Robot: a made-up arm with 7 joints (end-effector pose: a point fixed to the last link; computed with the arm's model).
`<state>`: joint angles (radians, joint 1 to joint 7).
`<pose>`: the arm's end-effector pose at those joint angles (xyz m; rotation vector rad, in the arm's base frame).
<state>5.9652 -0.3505 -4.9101 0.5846 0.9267 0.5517 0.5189</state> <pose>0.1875 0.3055 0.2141 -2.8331 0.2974 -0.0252</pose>
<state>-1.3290 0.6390 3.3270 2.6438 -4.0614 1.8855 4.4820</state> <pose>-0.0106 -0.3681 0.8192 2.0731 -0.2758 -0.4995</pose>
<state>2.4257 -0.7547 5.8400 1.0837 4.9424 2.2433 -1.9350</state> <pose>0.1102 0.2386 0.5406 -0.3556 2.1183 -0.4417</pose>
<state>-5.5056 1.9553 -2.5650 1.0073 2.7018 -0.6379 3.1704</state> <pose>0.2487 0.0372 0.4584 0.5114 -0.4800 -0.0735</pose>
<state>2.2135 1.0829 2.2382 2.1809 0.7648 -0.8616 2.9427</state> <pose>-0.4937 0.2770 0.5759 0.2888 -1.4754 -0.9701</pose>
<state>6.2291 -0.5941 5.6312 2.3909 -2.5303 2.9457 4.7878</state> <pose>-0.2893 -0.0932 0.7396 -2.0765 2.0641 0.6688</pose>
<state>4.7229 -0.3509 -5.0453 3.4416 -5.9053 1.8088 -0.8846</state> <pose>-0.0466 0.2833 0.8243 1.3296 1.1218 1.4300</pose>
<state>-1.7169 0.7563 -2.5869 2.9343 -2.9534 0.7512 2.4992</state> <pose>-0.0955 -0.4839 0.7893 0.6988 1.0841 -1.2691</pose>
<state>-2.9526 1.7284 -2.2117 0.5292 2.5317 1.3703 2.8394</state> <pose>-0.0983 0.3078 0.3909 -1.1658 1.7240 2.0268</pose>
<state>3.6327 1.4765 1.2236 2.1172 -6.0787 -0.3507 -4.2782</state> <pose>-0.4595 -0.5489 0.1514 1.7968 0.7783 -1.2171</pose>
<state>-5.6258 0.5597 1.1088 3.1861 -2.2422 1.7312 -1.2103</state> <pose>0.3845 0.1258 0.7837 1.7096 1.0365 0.5148</pose>
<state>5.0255 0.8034 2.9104 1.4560 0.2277 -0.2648 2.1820</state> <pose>0.1174 0.0427 0.8177 -0.5516 0.4354 0.9776</pose>
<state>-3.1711 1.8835 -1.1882 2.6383 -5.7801 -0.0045 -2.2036</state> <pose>-0.6990 0.1489 -0.0382 -2.3541 0.7306 1.4938</pose>
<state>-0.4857 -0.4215 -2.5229 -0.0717 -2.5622 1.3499 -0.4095</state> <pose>-0.0911 -0.0115 0.0334 -2.5633 0.0183 1.0751</pose>
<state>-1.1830 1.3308 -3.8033 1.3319 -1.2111 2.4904 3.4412</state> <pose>0.3530 -0.0842 0.4810 0.7788 -2.9931 0.3518</pose>
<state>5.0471 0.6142 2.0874 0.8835 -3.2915 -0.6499 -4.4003</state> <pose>0.2312 0.1673 0.3274 -1.3046 -2.3775 -0.8887</pose>
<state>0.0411 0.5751 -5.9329 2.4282 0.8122 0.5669 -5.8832</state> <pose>0.5914 0.1091 0.6546 -1.5802 0.4795 -0.8123</pose>
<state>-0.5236 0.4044 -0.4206 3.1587 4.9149 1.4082 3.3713</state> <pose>0.1751 -0.1636 0.8946 1.4196 0.8401 -1.9544</pose>
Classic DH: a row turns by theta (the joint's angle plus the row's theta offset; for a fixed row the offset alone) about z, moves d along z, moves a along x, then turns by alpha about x. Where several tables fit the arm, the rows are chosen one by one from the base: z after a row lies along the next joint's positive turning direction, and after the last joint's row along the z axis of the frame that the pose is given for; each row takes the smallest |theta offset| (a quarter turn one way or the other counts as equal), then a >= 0, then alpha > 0; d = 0 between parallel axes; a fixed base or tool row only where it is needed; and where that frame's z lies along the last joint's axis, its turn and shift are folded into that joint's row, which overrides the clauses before.
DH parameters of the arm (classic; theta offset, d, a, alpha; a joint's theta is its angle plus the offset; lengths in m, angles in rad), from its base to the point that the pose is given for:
joint 1: 0 0.206 0 -1.5708
joint 2: 0 0 0 1.5708
joint 3: 0 0.306 0.04 1.5708
joint 4: 0 0 0.077 1.5708
joint 5: 0 0.339 0 1.5708
joint 6: 0 0 0.068 -1.5708
joint 7: 0 0.086 0 0

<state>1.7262 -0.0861 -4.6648 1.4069 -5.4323 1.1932 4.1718</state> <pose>-0.4531 -0.1593 0.4750 2.0758 -1.2136 0.3253</pose>
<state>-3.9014 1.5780 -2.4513 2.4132 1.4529 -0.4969 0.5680</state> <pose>-0.4258 0.4985 0.4409 -0.0423 -0.8331 -1.2906</pose>
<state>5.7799 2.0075 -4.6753 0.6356 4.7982 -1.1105 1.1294</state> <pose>0.2664 0.1877 0.2693 -0.2030 0.2394 0.0696</pose>
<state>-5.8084 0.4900 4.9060 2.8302 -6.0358 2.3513 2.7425</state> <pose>0.3732 0.0129 0.7153 0.2758 2.9942 -0.6937</pose>
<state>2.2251 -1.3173 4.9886 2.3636 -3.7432 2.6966 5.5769</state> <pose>0.4422 -0.3938 0.4490 1.4273 -1.0621 -0.9913</pose>
